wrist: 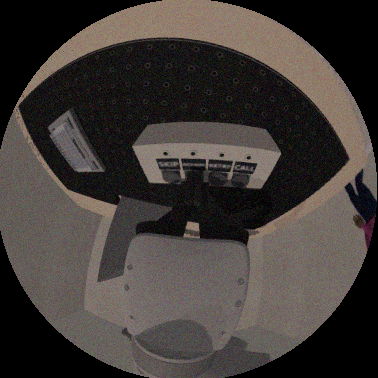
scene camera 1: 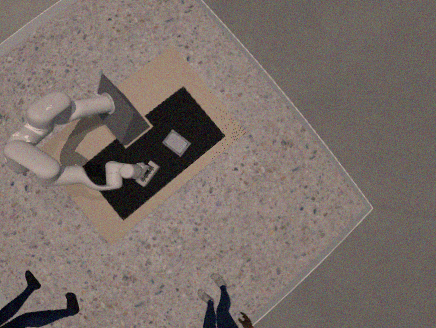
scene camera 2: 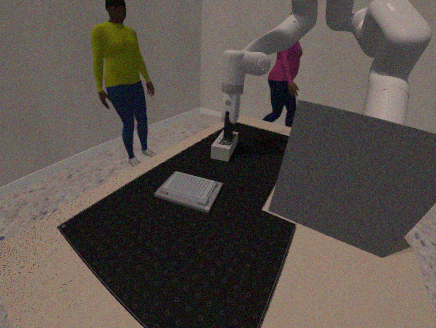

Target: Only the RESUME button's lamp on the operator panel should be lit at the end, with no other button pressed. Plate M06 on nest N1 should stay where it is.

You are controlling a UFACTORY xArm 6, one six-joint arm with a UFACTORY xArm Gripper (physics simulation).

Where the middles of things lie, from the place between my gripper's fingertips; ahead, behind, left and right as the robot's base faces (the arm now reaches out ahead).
Labels:
I see my gripper 3 cm above the operator panel [wrist: 186, 145], 1 cm to the left of it and 1 cm short of it. The rest, counted from my hand: nest N1 [wrist: 70, 113] (27 cm to the left, 6 cm below, 1 cm behind); then plate M06 [scene camera 2: 187, 186] (27 cm to the left, 4 cm below, 1 cm behind).

